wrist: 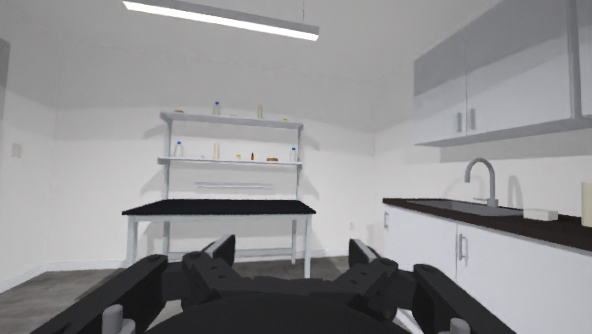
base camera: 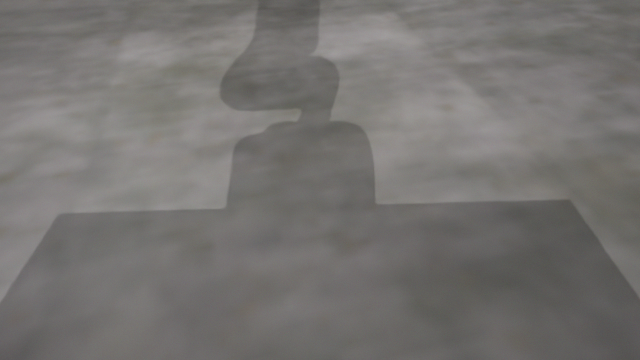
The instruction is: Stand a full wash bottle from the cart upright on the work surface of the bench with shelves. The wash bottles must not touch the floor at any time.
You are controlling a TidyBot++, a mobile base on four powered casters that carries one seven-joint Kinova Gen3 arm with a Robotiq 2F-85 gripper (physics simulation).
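Frame: origin at the arm's base, x ahead, y left, z up, level; metres.
Seen in the pictures: gripper, fingertip midpoint: [wrist: 291, 249].
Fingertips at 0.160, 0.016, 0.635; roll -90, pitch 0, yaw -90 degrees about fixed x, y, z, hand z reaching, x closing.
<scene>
A point is followed by its place in that frame, as x, y, z.
The bench with shelves [wrist: 220, 206] stands across the room in the wrist view, left of the middle, with a black work surface. Two shelves above it hold small items, among them a blue-capped clear bottle [wrist: 216, 109] {2.159, 0.914, 1.369} on the upper shelf and blue-capped bottles [wrist: 178, 149] {2.134, 1.296, 0.915} [wrist: 293, 154] {2.347, 0.059, 0.918} at both ends of the lower shelf. My gripper [wrist: 291, 249] {0.160, 0.016, 0.636} is open and empty, far in front of the bench. The cart and its wash bottles do not show in either view.
On the right in the wrist view is a white counter [wrist: 425, 245] {1.269, -0.809, 0.267} with a dark top, a sink, a tap [wrist: 492, 185] {1.322, -1.293, 0.654}, a white box [wrist: 540, 214] {0.912, -1.115, 0.539} and wall cabinets [wrist: 515, 85] {1.053, -1.160, 1.208} above. The base camera shows grey floor [base camera: 500, 125] {0.574, -0.272, -0.397} with the robot's shadow.
</scene>
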